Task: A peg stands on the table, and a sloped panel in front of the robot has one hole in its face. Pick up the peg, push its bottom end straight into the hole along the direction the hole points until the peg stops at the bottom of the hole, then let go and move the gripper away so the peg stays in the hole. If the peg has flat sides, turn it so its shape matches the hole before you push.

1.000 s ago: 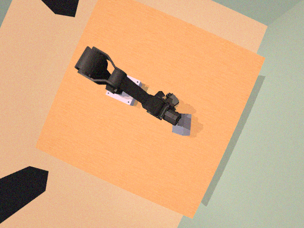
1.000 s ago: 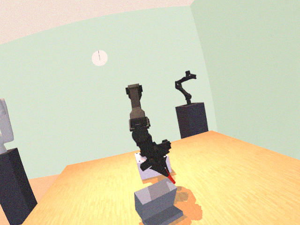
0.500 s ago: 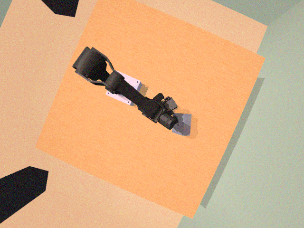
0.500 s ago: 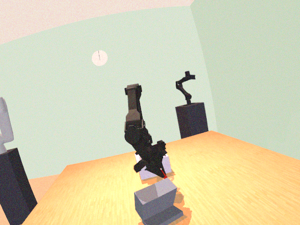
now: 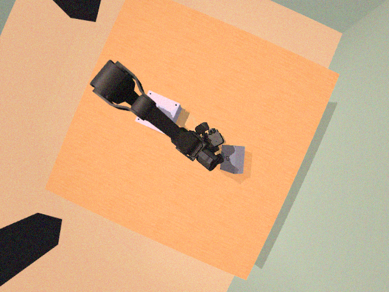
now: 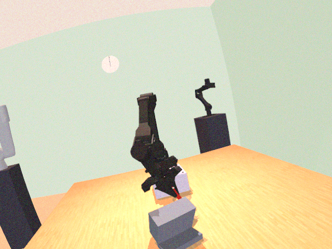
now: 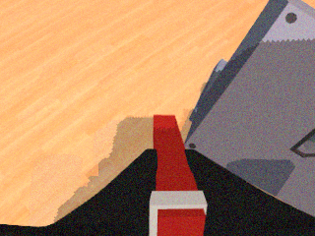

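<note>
Right now my gripper tip is 9 cm short of the grey sloped panel, 7 cm to the left of it and 3 cm above it. Round my gripper tip: red square peg 1 cm behind, 1 cm above.
</note>
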